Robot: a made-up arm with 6 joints. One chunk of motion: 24 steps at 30 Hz.
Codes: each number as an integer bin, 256 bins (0 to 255) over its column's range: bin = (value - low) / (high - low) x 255, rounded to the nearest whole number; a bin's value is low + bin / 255 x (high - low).
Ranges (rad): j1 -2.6..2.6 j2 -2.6..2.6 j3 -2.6..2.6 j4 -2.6..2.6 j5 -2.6..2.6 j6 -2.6..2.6
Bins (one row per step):
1: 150 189 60 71 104 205
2: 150 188 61 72 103 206
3: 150 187 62 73 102 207
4: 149 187 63 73 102 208
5: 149 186 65 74 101 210
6: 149 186 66 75 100 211
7: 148 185 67 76 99 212
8: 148 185 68 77 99 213
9: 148 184 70 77 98 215
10: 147 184 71 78 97 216
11: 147 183 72 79 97 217
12: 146 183 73 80 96 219
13: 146 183 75 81 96 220
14: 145 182 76 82 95 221
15: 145 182 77 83 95 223
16: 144 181 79 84 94 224
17: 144 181 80 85 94 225
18: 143 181 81 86 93 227
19: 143 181 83 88 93 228
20: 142 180 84 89 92 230
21: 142 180 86 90 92 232
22: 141 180 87 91 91 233
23: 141 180 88 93 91 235
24: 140 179 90 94 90 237
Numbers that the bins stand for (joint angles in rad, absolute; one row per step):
1: 0.4588 1.2541 -1.3765 -1.1522 -0.4792 1.5804
2: 0.4588 1.2337 -1.3561 -1.1318 -0.4996 1.6008
3: 0.4588 1.2133 -1.3357 -1.1114 -0.5200 1.6212
4: 0.4384 1.2133 -1.3153 -1.1114 -0.5200 1.6416
5: 0.4384 1.1929 -1.2745 -1.0910 -0.5404 1.6824
6: 0.4384 1.1929 -1.2541 -1.0706 -0.5608 1.7027
7: 0.4180 1.1725 -1.2337 -1.0502 -0.5812 1.7231
8: 0.4180 1.1725 -1.2133 -1.0298 -0.5812 1.7435
9: 0.4180 1.1522 -1.1725 -1.0298 -0.6016 1.7843
10: 0.3976 1.1522 -1.1522 -1.0094 -0.6220 1.8047
11: 0.3976 1.1318 -1.1318 -0.9890 -0.6220 1.8251
12: 0.3773 1.1318 -1.1114 -0.9686 -0.6424 1.8659
13: 0.3773 1.1318 -1.0706 -0.9482 -0.6424 1.8863
14: 0.3569 1.1114 -1.0502 -0.9278 -0.6627 1.9067
15: 0.3569 1.1114 -1.0298 -0.9075 -0.6627 1.9475
16: 0.3365 1.0910 -0.9890 -0.8871 -0.6831 1.9678
17: 0.3365 1.0910 -0.9686 -0.8667 -0.6831 1.9882
18: 0.3161 1.0910 -0.9482 -0.8463 -0.7035 2.0290
19: 0.3161 1.0910 -0.9075 -0.8055 -0.7035 2.0494
20: 0.2957 1.0706 -0.8871 -0.7851 -0.7239 2.0902
21: 0.2957 1.0706 -0.8463 -0.7647 -0.7239 2.1310
22: 0.2753 1.0706 -0.8259 -0.7443 -0.7443 2.1514
23: 0.2753 1.0706 -0.8055 -0.7035 -0.7443 2.1922
24: 0.2549 1.0502 -0.7647 -0.6831 -0.7647 2.2329

